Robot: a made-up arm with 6 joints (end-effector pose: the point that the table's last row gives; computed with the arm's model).
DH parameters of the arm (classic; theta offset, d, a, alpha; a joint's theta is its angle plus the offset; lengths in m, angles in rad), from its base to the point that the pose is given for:
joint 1: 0 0.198 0 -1.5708
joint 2: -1.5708 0 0.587 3.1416
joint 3: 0 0 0 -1.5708
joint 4: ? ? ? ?
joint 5: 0 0.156 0 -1.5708
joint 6: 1.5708 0 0 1.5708
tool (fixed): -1.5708 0 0 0
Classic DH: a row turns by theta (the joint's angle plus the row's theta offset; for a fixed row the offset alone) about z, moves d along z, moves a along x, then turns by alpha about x.
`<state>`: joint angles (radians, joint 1 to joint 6).
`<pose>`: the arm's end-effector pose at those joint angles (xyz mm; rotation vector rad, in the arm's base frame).
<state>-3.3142 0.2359 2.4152 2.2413 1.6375 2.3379</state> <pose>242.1 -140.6 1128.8 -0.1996 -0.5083 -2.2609</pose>
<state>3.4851 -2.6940 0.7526 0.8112 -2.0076 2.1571</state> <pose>641.7 343.6 -596.4 0.5318 -0.9887 1.7965</pose>
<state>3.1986 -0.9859 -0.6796 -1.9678 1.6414 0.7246</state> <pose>-50.0 -63.3 542.9 0.5296 1.1636 1.2394</pose>
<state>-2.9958 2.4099 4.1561 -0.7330 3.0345 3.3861</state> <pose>-416.1 56.1 295.4 -0.7891 1.4490 0.9611</pose>
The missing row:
joint 4: 0 -0.524 0 1.5708
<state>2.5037 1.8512 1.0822 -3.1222 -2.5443 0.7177</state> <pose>-846.8 433.6 -331.0 -0.9999 -1.0996 -1.0069</pose>
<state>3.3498 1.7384 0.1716 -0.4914 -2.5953 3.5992</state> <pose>-524.7 29.7 -424.2 -0.5608 -0.9418 -0.4870</pose>
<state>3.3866 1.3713 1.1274 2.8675 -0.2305 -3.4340</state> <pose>-1024.9 -411.1 228.8 0.1061 -0.8153 -2.8556</pose>
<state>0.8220 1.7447 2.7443 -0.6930 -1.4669 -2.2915</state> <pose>731.4 610.7 483.4 1.7554 1.8824 0.1317</pose>
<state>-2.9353 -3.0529 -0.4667 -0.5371 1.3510 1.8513</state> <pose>418.0 224.4 -42.6 1.4019 1.1358 0.0279</pose>
